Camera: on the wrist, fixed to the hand. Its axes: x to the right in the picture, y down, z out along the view.
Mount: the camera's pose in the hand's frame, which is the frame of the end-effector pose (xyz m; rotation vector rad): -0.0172 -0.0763 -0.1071 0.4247 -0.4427 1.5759
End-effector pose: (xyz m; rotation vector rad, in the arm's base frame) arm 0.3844 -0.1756 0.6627 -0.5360 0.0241 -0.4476
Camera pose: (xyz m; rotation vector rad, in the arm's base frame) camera 0.3232 -0.2791 0.6068 -0.0686 -0.0729 1.1869
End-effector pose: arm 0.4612 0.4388 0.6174 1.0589 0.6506 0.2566
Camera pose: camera 0.3743 0.4711 0.5225 1.7941 -0.6992 1.2225
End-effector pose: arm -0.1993 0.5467 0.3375 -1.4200 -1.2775 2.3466
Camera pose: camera -0.1301 0.6511 0.3811 1.0712 -0.4392 -1.7563
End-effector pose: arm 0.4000 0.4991 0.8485 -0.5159 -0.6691 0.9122
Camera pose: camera 0.5106 0.4316 0.8201 -0.3927 -0.3263 2.6382
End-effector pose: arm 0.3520 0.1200 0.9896 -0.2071 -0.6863 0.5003
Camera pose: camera 0.4387 0.0433 0.9249 -0.2051 -0.7193 2.2273
